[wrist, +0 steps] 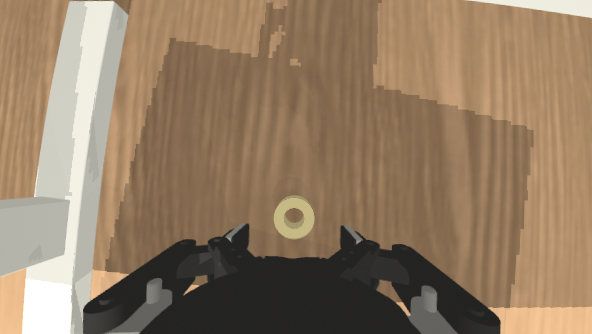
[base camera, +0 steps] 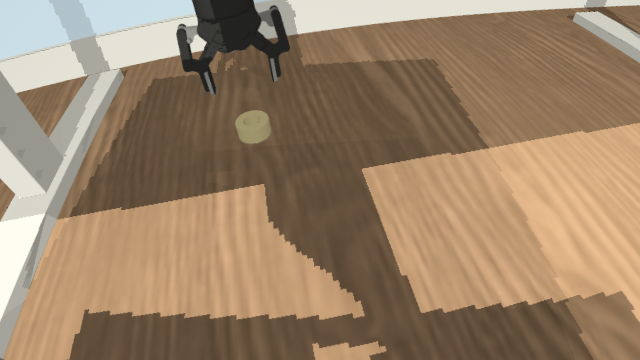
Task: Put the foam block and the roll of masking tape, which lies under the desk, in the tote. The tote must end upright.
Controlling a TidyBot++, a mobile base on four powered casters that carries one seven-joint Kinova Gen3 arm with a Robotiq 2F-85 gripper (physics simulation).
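Frame: origin at the arm's base, x ahead, y left, z up, level; metres.
Seen in the pictures: gripper, between the fingertips: (wrist: 294,235) (base camera: 244,85).
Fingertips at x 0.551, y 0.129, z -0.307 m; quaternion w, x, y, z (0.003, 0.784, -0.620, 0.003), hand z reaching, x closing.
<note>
A point is followed by its place in that frame.
The roll of masking tape (base camera: 253,132) @[x 0.523, y 0.124, z -0.374 m] (wrist: 278,218) @[x 0.544, y 0.150, z -0.370 m], pale yellow, lies flat on the wooden floor in the shade, its hole facing up. My gripper (base camera: 243,86) @[x 0.551, y 0.129, z -0.307 m] (wrist: 294,235) @[x 0.551, y 0.129, z -0.307 m] is open and empty, pointing down. In the base camera view it hangs above the floor, higher in the picture than the roll. In the wrist view the roll shows between the two fingers sideways, slightly beyond the fingertips and below them. The foam block and the tote do not show in either view.
A white desk leg frame (base camera: 102,95) (wrist: 52,145) runs along the floor at the left, with an upright post (base camera: 25,135) @[x 0.453, y 0.442, z -0.291 m] on it. Another white floor bar (base camera: 607,32) @[x 0.868, y -0.684, z -0.375 m] is at the far right. A pale wall base (base camera: 400,10) @[x 0.986, y -0.182, z -0.368 m] runs behind.
</note>
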